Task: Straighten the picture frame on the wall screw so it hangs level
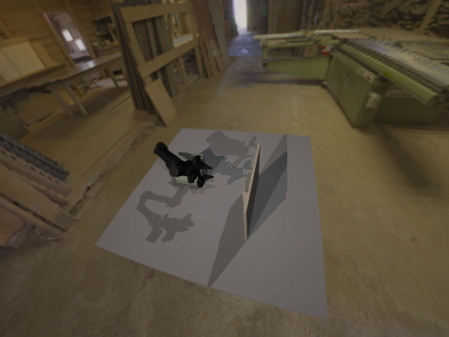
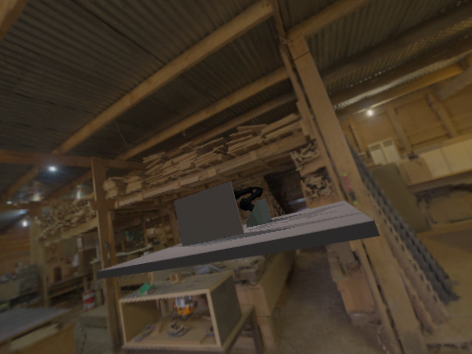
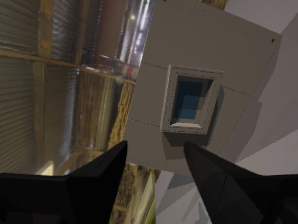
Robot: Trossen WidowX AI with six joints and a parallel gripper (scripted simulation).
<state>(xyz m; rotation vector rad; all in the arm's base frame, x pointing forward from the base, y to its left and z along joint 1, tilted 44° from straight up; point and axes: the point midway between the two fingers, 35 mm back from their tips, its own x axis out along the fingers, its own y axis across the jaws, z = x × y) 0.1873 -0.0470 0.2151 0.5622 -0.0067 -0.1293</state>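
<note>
The picture frame is 200 mm ahead of my gripper tip, 90 mm below it and 40 mm to the right of it. The rest, counted from my gripper tip: wall panel (210 mm ahead, 100 mm below, 30 mm to the right).
</note>
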